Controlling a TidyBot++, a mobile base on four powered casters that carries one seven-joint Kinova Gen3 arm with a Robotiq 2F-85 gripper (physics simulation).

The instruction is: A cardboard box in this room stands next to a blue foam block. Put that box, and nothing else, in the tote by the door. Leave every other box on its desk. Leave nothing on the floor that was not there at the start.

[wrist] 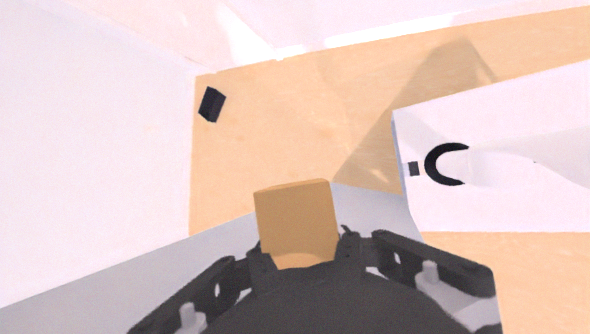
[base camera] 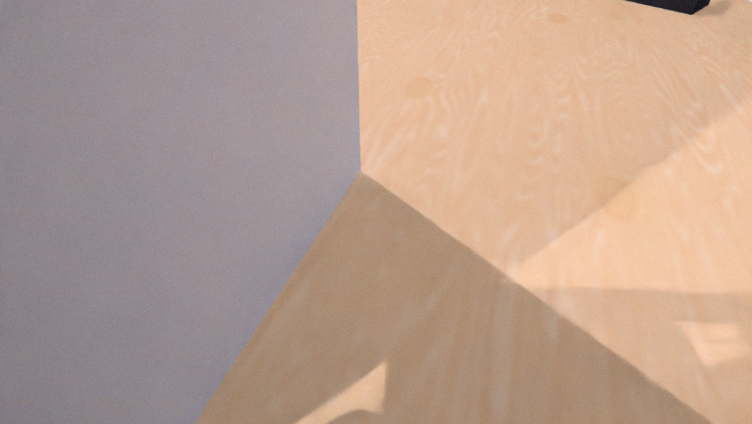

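Seen in the pictures: gripper, between the fingertips: (wrist: 303, 236); arm's base, origin of its link: (wrist: 451, 164).
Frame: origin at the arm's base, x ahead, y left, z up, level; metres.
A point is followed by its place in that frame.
Observation:
A cardboard box (wrist: 296, 220) {x 0.269, y -0.023, z 0.697 m}, plain brown, is held between the two black fingers of my gripper (wrist: 303, 236) {x 0.292, y 0.008, z 0.650 m} in the wrist view. The gripper is shut on its near part, and the box's far end sticks out beyond the fingertips. The near end of the box is partly hidden by the gripper. The blue foam block and the tote do not show in either view.
A large plain grey surface (base camera: 157, 184) {x 0.289, y 0.133, z -0.199 m} (wrist: 155, 280) {x 0.515, y 0.066, z 0.687 m} borders the wood-coloured floor (base camera: 473, 131) {x 0.711, y -0.131, z -0.397 m} (wrist: 270, 130) {x 1.033, y -0.453, z -0.397 m}. A small black block (base camera: 679, 4) {x 1.540, y -0.897, z -0.374 m} (wrist: 212, 104) {x 1.733, y -0.924, z -0.395 m} lies on the floor near the white wall (wrist: 100, 140) {x 2.221, y -0.565, z 0.361 m}. My white base (wrist: 500, 210) {x -0.113, y 0.177, z -0.014 m} is at the right of the wrist view.

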